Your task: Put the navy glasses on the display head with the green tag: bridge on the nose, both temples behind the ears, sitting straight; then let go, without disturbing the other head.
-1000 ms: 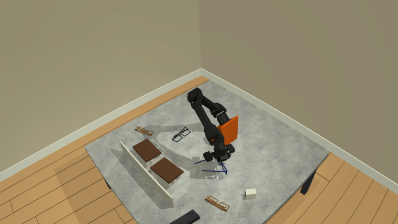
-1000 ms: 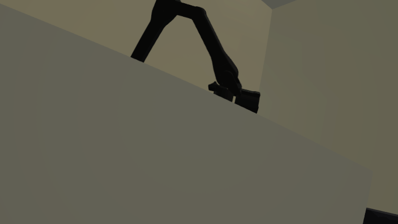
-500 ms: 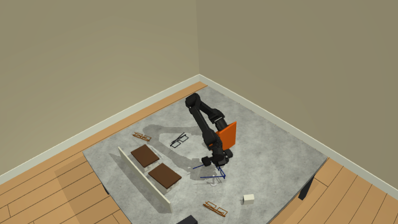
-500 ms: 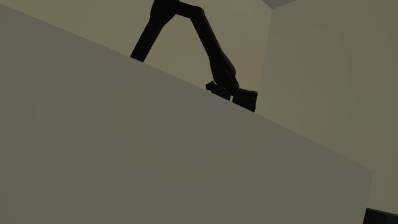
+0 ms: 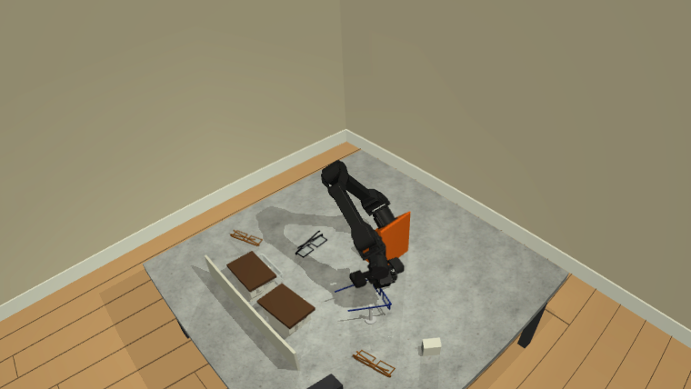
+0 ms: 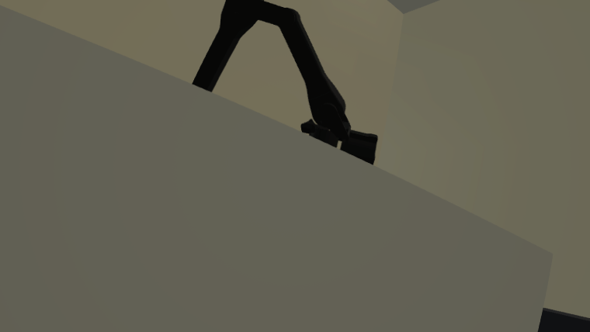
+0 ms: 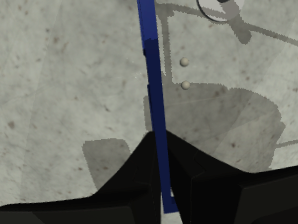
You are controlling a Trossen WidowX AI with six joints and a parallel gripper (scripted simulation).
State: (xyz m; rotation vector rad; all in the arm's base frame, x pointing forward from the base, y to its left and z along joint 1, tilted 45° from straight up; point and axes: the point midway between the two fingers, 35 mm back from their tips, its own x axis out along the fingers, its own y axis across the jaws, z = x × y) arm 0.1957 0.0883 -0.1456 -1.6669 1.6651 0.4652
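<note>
The white post lies 8 cm ahead of my gripper tip, 7 cm to the left of it and 4 cm below it. The rest, counted from my gripper tip: long white panel: 43 cm ahead, 21 cm to the right; cream cube: 2 cm ahead, 31 cm to the left, 3 cm below; display head: 29 cm ahead, 11 cm to the right.
</note>
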